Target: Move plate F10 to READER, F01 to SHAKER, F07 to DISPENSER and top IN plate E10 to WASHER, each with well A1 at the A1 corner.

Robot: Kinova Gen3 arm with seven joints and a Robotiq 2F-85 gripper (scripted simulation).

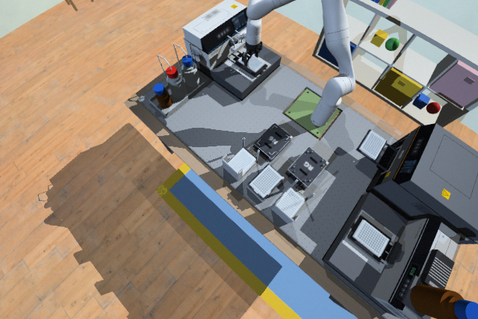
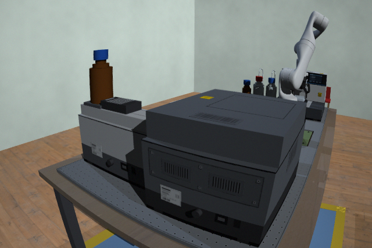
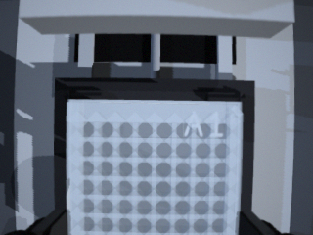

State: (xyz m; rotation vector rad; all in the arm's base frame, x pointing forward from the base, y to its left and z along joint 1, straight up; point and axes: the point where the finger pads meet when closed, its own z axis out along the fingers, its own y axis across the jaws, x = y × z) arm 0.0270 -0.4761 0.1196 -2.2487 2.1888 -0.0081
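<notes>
Right now my hand is 50 mm to the left of the A1 mark, 30 mm past it and 30 mm above it. Also, from my hand: washer: 250 mm to the right, 20 mm below, 10 mm ahead; then tall brown bottle: 1140 mm to the left, 450 mm ahead, 170 mm above.
</notes>
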